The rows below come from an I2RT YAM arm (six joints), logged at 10 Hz.
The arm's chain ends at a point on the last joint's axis. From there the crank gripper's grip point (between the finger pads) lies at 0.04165 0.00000 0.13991 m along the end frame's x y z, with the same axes.
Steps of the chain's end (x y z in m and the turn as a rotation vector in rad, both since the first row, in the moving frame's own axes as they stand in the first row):
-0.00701 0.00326 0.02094 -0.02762 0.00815 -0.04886
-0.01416 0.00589 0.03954 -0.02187 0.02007 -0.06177
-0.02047 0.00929 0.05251 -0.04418 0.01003 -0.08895
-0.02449 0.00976 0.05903 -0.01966 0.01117 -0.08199
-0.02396 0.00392 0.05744 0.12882 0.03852 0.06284
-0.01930 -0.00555 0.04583 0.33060 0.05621 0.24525
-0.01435 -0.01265 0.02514 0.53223 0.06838 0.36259
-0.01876 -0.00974 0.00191 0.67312 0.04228 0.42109
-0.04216 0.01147 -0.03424 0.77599 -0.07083 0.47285
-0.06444 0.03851 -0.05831 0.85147 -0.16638 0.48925
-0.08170 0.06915 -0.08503 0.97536 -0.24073 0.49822
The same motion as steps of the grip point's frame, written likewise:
-0.00583 0.00506 0.02057 -0.02762 0.00815 -0.04886
-0.01135 0.00628 0.03867 -0.02187 0.02007 -0.06177
-0.01896 0.01169 0.05203 -0.04418 0.01003 -0.08895
-0.02296 0.00903 0.05856 -0.01966 0.01117 -0.08199
-0.01814 -0.01116 0.05475 0.12882 0.03852 0.06284
-0.00737 -0.03923 0.03747 0.33060 0.05621 0.24525
0.00486 -0.06554 0.00692 0.53223 0.06838 0.36259
0.00182 -0.07681 -0.02425 0.67312 0.04228 0.42109
-0.03125 -0.06885 -0.06417 0.77599 -0.07083 0.47285
-0.06236 -0.05266 -0.09293 0.85147 -0.16638 0.48925
-0.08391 -0.03574 -0.13138 0.97536 -0.24073 0.49822

